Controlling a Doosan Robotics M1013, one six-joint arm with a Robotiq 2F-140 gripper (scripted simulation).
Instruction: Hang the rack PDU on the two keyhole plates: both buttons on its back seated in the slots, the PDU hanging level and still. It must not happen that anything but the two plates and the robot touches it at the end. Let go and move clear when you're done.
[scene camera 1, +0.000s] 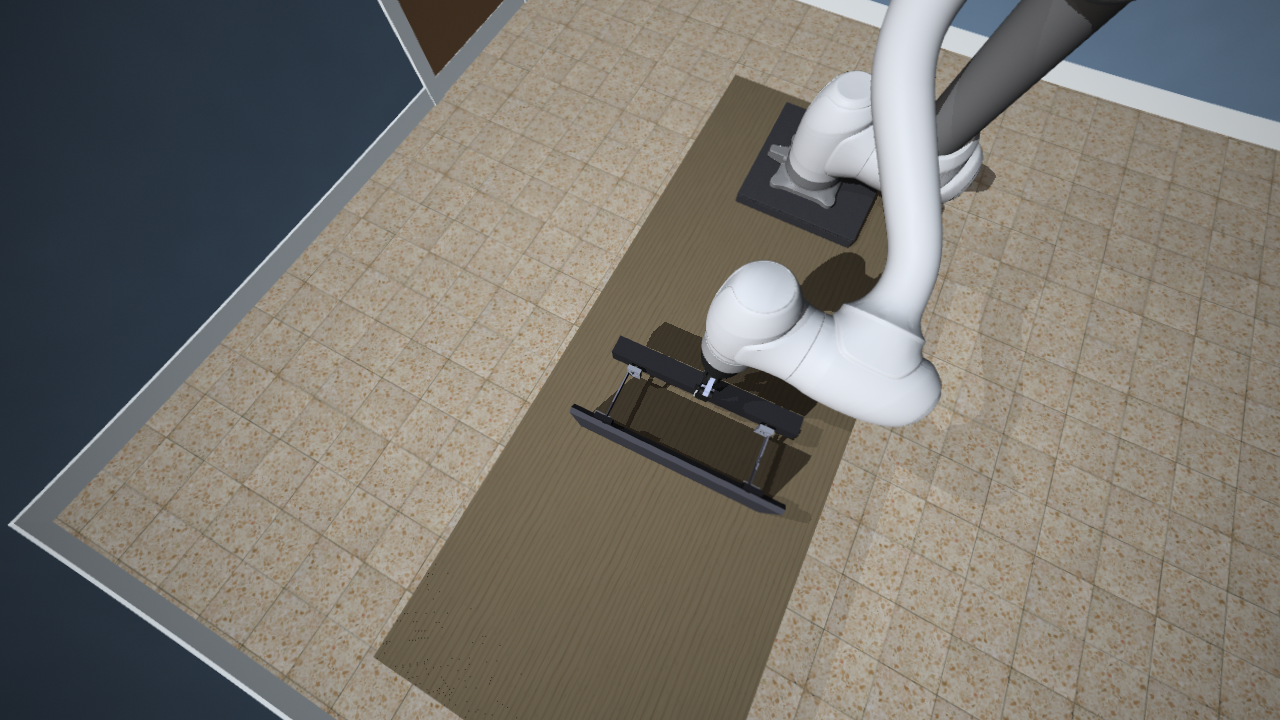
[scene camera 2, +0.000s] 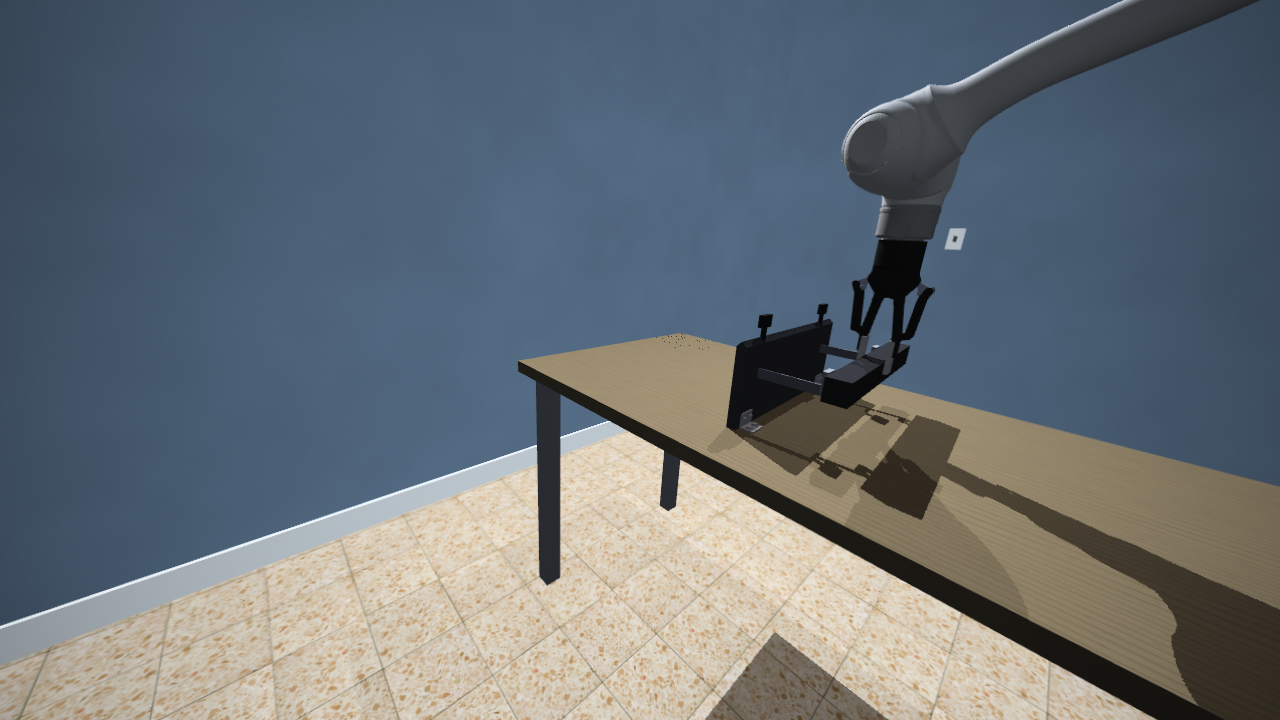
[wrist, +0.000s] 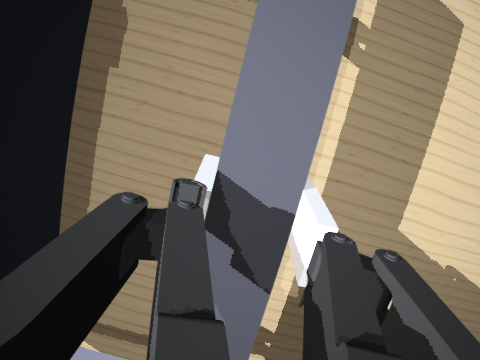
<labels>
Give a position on a rack PDU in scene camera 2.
842, 388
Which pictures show the rack PDU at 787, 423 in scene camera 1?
Scene camera 1, scene camera 2 and the wrist view: all of them.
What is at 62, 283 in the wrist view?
The gripper.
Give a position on a rack PDU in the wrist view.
291, 62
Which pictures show the gripper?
Scene camera 1, scene camera 2 and the wrist view: all of them.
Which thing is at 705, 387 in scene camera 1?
The gripper.
</labels>
